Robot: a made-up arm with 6 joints. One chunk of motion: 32 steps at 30 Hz.
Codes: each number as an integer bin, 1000 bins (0 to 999) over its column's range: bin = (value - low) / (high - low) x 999, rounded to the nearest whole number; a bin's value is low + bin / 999 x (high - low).
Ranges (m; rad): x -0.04..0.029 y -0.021..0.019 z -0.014..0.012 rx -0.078..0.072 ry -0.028..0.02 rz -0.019..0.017
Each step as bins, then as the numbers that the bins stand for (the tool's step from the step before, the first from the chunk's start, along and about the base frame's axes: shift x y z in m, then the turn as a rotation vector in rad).
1 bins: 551 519 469 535 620 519
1 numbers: -0.00194 -0.00022 -0.00179 0.00233 0.00179 -0.00030
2 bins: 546 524 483 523 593 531
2 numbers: -0.00229 -0.00002 -0.00143 0.00053 0.00049 0.00014
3 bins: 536 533 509 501 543 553
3 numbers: -0.00298 0.00034 -0.00075 -0.00277 -0.00191 0.00093
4 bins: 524 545 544 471 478 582
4 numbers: -0.00381 0.00082 0.00016 -0.00728 -0.00503 0.00197
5 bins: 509 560 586 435 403 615
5 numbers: -0.00484 0.00142 0.00125 -0.01268 -0.00864 0.00316
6 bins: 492 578 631 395 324 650
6 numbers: -0.00602 0.00214 0.00242 -0.01869 -0.01243 0.00442
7 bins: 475 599 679 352 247 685
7 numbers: -0.00719 0.00298 0.00367 -0.02515 -0.01613 0.00568
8 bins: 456 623 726 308 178 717
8 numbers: -0.00850 0.00394 0.00489 -0.03175 -0.01945 0.00684
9 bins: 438 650 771 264 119 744
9 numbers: -0.00975 0.00503 0.00607 -0.03836 -0.02228 0.00781
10 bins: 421 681 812 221 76 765
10 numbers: -0.01092 0.00627 0.00713 -0.04482 -0.02435 0.00857
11 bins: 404 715 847 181 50 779
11 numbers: -0.01210 0.00763 0.00804 -0.05082 -0.02560 0.00907
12 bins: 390 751 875 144 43 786
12 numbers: -0.01306 0.00907 0.00877 -0.05638 -0.02593 0.00932
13 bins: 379 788 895 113 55 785
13 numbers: -0.01382 0.01055 0.00929 -0.06103 -0.02536 0.00929
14 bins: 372 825 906 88 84 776
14 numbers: -0.01431 0.01203 0.00958 -0.06479 -0.02396 0.00896
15 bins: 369 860 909 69 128 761
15 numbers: -0.01451 0.01343 0.00966 -0.06764 -0.02185 0.00842
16 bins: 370 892 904 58 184 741
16 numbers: -0.01444 0.01472 0.00953 -0.06929 -0.01916 0.00770
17 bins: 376 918 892 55 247 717
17 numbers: -0.01403 0.01576 0.00922 -0.06974 -0.01613 0.00684
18 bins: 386 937 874 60 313 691
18 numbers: -0.01334 0.01652 0.00875 -0.06899 -0.01296 0.00590
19 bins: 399 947 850 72 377 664
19 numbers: -0.01244 0.01692 0.00812 -0.06719 -0.00989 0.00493
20 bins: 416 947 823 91 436 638
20 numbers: -0.01127 0.01692 0.00742 -0.06434 -0.00705 0.00399
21 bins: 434 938 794 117 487 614
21 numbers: -0.01002 0.01656 0.00666 -0.06043 -0.00460 0.00313
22 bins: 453 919 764 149 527 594
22 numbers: -0.00871 0.01580 0.00588 -0.05563 -0.00268 0.00241
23 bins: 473 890 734 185 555 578
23 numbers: -0.00733 0.01464 0.00510 -0.05022 -0.00133 0.00183
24 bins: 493 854 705 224 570 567
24 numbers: -0.00595 0.01319 0.00435 -0.04437 -0.00061 0.00143
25 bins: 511 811 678 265 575 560
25 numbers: -0.00471 0.01147 0.00365 -0.03821 -0.00037 0.00118
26 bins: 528 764 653 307 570 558
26 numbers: -0.00353 0.00959 0.00299 -0.03190 -0.00061 0.00111
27 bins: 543 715 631 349 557 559
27 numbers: -0.00250 0.00763 0.00242 -0.02560 -0.00124 0.00114
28 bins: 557 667 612 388 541 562
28 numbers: -0.00153 0.00571 0.00193 -0.01974 -0.00201 0.00125
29 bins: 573 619 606 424 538 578
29 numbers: -0.00042 0.00378 0.00177 -0.01434 -0.00215 0.00183
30 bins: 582 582 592 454 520 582
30 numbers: 0.00020 0.00230 0.00141 -0.00983 -0.00302 0.00197
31 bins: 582 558 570 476 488 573
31 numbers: 0.00020 0.00134 0.00083 -0.00653 -0.00455 0.00165
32 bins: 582 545 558 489 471 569
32 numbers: 0.00020 0.00082 0.00052 -0.00458 -0.00537 0.00150
